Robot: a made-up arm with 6 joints. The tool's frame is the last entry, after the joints. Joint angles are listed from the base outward. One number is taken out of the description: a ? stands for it. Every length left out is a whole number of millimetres.
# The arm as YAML. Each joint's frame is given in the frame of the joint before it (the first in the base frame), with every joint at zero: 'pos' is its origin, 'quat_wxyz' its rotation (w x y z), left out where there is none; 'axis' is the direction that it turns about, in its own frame. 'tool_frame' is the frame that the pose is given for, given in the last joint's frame.
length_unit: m
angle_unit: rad
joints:
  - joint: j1
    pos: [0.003, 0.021, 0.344]
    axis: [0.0, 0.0, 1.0]
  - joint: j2
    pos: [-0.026, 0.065, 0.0]
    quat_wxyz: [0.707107, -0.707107, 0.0, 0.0]
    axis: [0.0, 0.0, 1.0]
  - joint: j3
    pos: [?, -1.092, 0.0]
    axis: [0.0, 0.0, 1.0]
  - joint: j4
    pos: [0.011, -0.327, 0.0]
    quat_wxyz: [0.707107, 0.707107, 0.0, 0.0]
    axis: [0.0, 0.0, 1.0]
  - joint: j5
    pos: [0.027, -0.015, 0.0]
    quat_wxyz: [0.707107, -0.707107, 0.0, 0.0]
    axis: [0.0, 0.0, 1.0]
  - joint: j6
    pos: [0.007, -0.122, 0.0]
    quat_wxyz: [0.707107, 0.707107, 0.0, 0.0]
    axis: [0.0, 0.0, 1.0]
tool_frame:
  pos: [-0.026, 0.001, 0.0]
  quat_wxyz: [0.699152, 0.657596, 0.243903, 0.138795]
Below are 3 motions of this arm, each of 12 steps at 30 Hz.
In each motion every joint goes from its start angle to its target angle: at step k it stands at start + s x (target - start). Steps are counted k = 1, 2, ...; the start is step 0. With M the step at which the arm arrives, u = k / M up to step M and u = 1 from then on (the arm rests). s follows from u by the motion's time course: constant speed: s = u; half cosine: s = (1 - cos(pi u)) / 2; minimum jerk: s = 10 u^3 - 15 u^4 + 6 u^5.
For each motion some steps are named. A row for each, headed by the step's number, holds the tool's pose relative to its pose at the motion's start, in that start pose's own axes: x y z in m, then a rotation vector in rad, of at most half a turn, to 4 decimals.
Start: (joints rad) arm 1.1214 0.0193 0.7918 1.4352 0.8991 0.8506
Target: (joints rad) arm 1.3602 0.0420 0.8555 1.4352 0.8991 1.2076
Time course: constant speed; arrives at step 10
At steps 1, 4, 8, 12:
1: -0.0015 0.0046 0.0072 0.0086 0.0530 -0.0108
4: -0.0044 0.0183 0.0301 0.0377 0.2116 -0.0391
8: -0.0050 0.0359 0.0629 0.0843 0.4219 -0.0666
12: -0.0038 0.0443 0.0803 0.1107 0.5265 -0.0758

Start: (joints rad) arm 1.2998 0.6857 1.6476 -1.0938 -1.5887 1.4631
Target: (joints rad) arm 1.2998 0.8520 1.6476 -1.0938 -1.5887 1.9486
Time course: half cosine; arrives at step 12
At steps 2, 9, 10, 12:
2: -0.0036 -0.0022 0.0133 -0.0023 0.0426 0.0031
9: -0.0328 -0.0316 0.1716 -0.0351 0.5409 0.0505
10: -0.0344 -0.0349 0.1878 -0.0391 0.5910 0.0563
12: -0.0355 -0.0377 0.2014 -0.0426 0.6333 0.0614

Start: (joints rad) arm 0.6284 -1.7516 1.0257 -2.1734 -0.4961 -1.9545
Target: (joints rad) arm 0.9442 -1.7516 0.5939 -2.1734 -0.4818 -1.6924
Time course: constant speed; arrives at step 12
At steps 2, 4, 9, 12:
2: 0.0028 -0.0348 -0.0721 -0.0707 0.0493 -0.0640
4: 0.0023 -0.0745 -0.1427 -0.1411 0.0970 -0.1286
9: -0.0138 -0.1942 -0.3098 -0.3150 0.2079 -0.2927
12: -0.0337 -0.2789 -0.4010 -0.4178 0.2673 -0.3931

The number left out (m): -0.024
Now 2 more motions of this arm.
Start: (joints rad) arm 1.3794 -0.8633 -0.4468 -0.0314 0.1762 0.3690
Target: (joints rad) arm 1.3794 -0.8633 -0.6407 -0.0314 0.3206 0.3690
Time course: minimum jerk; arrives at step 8
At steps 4, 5, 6, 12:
4: -0.0213 -0.0070 -0.0268 -0.0177 -0.0025 0.0173
5: -0.0306 -0.0112 -0.0388 -0.0257 -0.0035 0.0251
6: -0.0376 -0.0148 -0.0479 -0.0318 -0.0043 0.0311
12: -0.0417 -0.0171 -0.0533 -0.0354 -0.0047 0.0346

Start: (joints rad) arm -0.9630 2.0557 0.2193 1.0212 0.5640 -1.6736
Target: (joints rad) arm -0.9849 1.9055 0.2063 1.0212 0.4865 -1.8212
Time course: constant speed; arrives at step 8
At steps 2, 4, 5, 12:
2: -0.0480 -0.0340 0.0048 0.0358 -0.0467 0.0445
4: -0.0948 -0.0697 0.0087 0.0733 -0.0927 0.0881
5: -0.1177 -0.0883 0.0104 0.0926 -0.1153 0.1096
12: -0.1844 -0.1464 0.0140 0.1530 -0.1820 0.1727

